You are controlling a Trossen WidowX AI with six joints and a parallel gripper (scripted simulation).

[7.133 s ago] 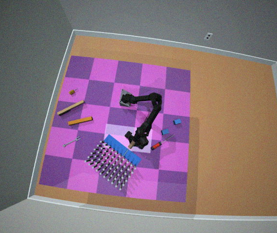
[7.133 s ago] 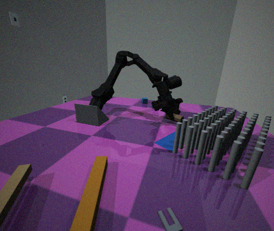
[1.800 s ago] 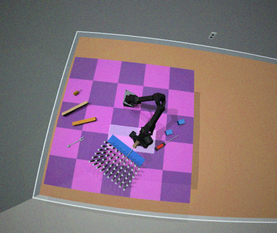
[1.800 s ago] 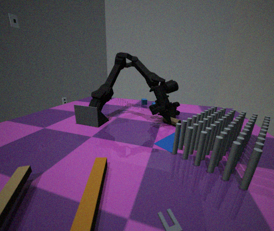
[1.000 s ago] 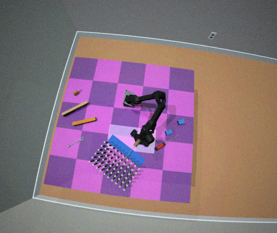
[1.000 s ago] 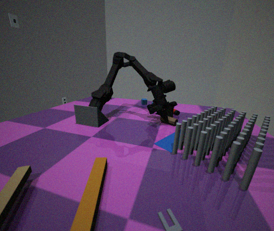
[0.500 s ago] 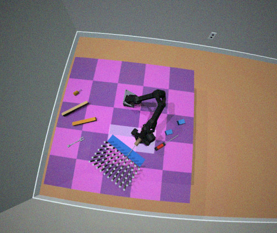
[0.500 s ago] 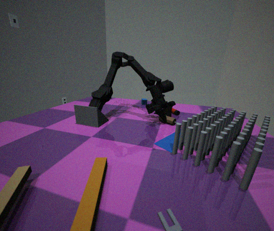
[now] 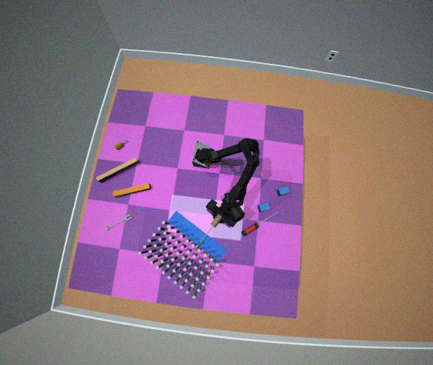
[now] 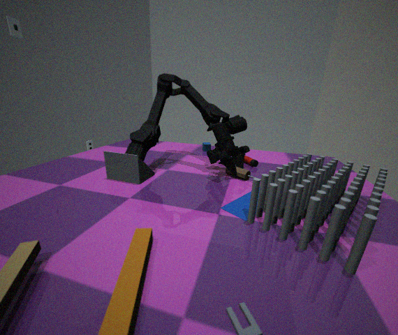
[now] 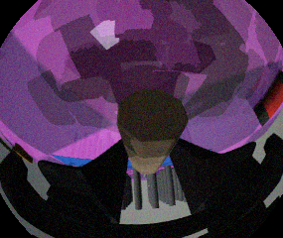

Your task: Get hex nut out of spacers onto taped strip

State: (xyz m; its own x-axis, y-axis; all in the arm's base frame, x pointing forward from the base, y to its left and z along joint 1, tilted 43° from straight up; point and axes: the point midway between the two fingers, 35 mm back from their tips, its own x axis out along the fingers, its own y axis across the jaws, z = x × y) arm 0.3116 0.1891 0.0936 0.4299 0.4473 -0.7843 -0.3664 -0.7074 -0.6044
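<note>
Right now my gripper tip is 9 cm short of the hook tool and 4 cm to the left of it. Also, from my gripper tip: small wrench (55 cm to the right, 17 cm ahead, 1 cm below); orange bar (53 cm to the right, 3 cm behind, 1 cm above); blue taped strip (11 cm ahead, 9 cm to the right, 1 cm below).
</note>
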